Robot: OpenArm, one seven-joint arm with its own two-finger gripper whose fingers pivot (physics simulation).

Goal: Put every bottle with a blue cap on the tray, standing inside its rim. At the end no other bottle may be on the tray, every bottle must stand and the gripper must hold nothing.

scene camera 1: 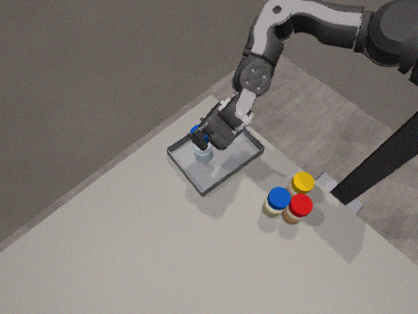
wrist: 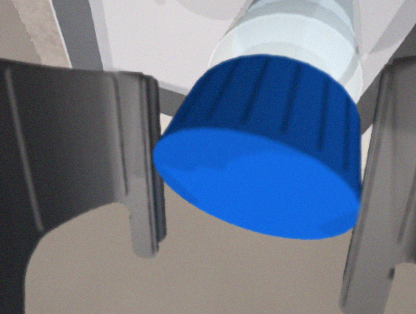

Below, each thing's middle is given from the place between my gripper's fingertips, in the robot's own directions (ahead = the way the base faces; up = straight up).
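The grey tray [wrist: 175, 49] is 12 cm below my hand, and it's also 4 cm behind it and 2 cm to the left of it. There's a blue-capped bottle [wrist: 268, 139] too, and that one's 5 cm below my hand and 1 cm to the left of it.
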